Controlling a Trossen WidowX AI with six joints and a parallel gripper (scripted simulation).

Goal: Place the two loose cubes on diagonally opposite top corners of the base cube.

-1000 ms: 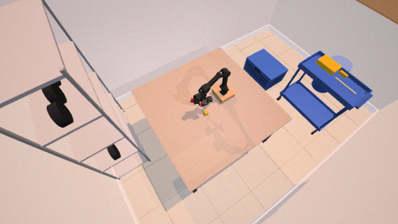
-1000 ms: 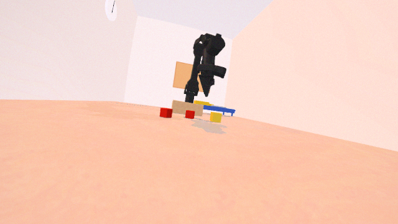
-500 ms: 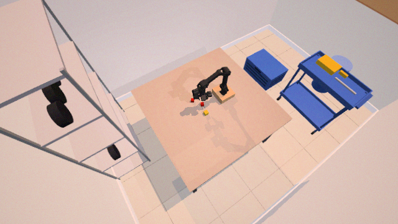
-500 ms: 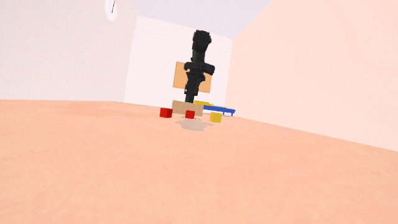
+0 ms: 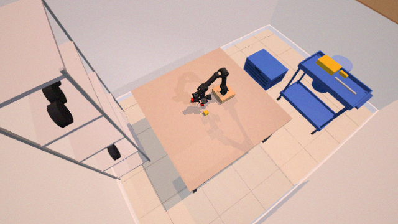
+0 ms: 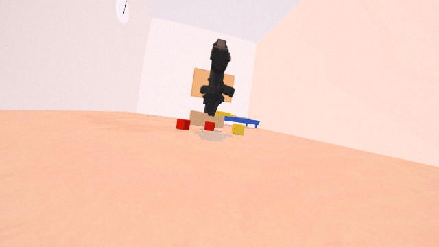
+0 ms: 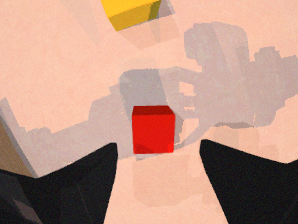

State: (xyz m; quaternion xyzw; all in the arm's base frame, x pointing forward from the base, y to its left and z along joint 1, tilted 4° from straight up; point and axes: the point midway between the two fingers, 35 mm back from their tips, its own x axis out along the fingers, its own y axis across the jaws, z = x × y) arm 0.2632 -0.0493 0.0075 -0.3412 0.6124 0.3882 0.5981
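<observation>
Right now my gripper tip is 11 cm to the right of the yellow cube, 4 cm above it and 3 cm short of it.
</observation>
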